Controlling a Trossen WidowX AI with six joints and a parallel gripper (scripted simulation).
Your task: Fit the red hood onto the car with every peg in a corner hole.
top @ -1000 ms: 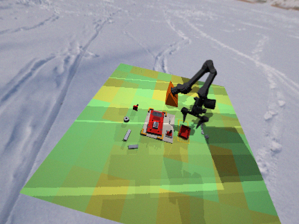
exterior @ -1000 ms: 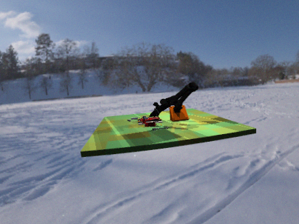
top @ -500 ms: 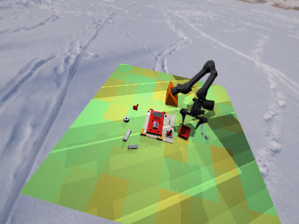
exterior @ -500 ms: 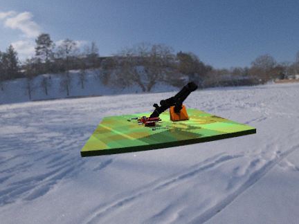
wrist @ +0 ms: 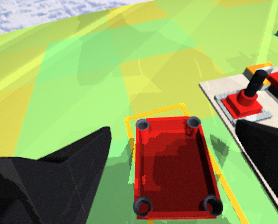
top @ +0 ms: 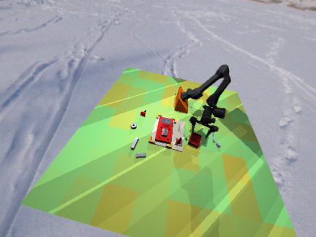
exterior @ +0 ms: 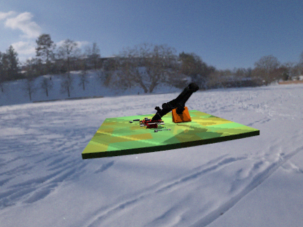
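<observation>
Now: gripper tip 6 cm above the red hood. Also, from my gripper tip: white jig (2 cm behind, 21 cm to the right, 6 cm below); grey pin (8 cm behind, 15 cm to the left, 7 cm below); grey socket (4 cm ahead, 12 cm to the right, 4 cm below).
</observation>
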